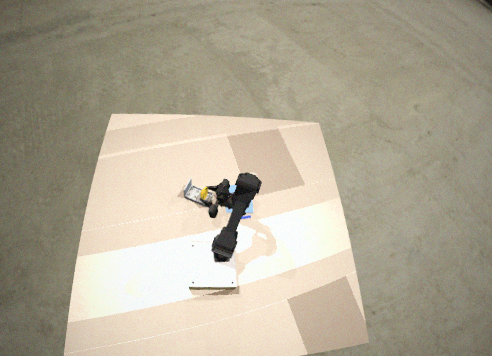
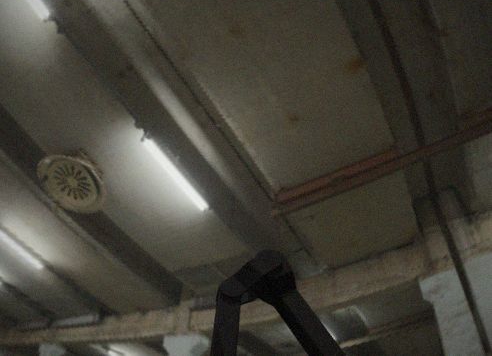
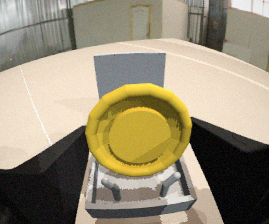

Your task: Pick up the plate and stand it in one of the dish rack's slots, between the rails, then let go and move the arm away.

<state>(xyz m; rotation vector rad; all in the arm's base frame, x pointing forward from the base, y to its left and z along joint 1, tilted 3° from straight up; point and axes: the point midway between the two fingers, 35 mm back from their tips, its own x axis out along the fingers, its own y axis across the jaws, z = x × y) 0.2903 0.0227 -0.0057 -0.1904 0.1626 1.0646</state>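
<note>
Now: the yellow plate 10 mm to the right of my gripper tip. From my gripper tip the other things lie so: blue utensil 170 mm to the right, 120 mm behind, 50 mm below; blue mat 180 mm to the right, 50 mm below, 10 mm behind; grey dish rack 30 mm below, 20 mm to the left, 10 mm ahead.
</note>
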